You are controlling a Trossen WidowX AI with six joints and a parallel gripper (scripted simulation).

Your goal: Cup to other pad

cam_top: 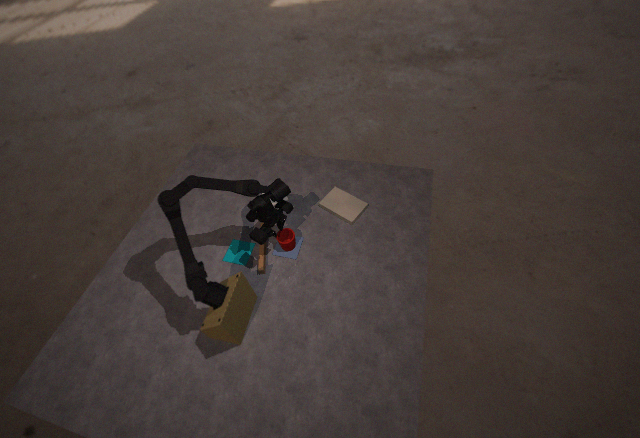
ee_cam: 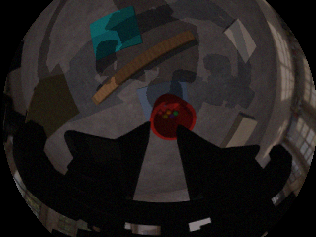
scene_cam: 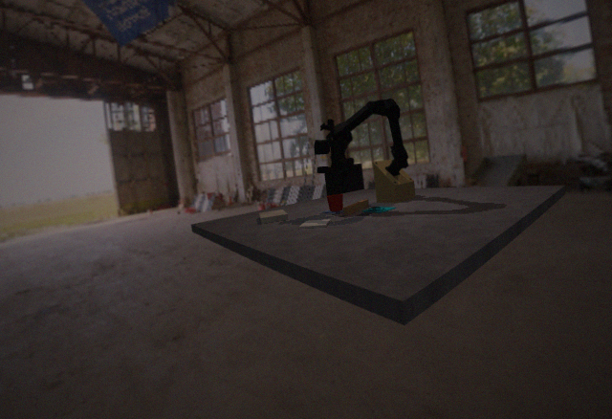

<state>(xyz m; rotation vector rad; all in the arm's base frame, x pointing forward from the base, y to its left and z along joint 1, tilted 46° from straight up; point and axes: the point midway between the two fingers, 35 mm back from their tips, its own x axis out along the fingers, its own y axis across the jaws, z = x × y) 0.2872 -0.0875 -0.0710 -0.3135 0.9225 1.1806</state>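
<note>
Now: gripper tip 7 cm above the red cup, 2 cm to the left of it and 1 cm short of it. Also, from my gripper tip: wooden bar 10 cm below, 8 cm to the left, 1 cm behind; teal block 18 cm to the left, 12 cm below, 4 cm behind.
</note>
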